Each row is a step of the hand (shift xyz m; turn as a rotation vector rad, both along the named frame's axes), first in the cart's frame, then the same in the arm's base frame.
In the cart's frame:
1: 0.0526 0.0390 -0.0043 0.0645 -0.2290 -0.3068
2: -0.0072 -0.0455 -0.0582 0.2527 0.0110 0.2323
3: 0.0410 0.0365 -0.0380 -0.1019 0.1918 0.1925
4: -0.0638 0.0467 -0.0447 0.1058 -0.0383 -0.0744
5: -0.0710 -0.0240 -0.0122 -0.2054 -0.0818 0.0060
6: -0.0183 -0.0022 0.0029 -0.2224 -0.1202 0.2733
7: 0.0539 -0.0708 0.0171 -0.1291 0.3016 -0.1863
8: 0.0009 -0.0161 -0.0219 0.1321 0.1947 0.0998
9: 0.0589 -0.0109 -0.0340 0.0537 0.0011 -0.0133
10: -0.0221 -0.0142 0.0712 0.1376 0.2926 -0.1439
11: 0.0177 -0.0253 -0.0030 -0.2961 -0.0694 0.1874
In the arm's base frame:
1: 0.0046 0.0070 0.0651 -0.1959 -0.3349 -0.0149
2: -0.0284 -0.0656 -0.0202 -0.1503 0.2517 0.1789
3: 0.0121 -0.0275 0.0596 0.1963 0.2131 -0.0170
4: 0.0779 -0.0414 -0.0216 -0.0818 -0.0705 0.0808
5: 0.0195 -0.0222 -0.0699 0.0421 -0.0259 -0.2156
6: 0.0078 0.0009 -0.0169 -0.0072 0.2283 -0.2940
7: -0.0900 0.0093 0.0053 0.3402 -0.1421 0.0801
8: -0.0118 -0.0242 -0.0040 0.0814 0.1428 0.1957
9: -0.0376 -0.0301 0.0492 -0.0268 -0.0082 0.0477
10: -0.0070 0.0655 -0.0377 0.1843 -0.0790 0.2916
11: -0.0304 -0.0058 0.0021 0.0835 0.1464 -0.3150

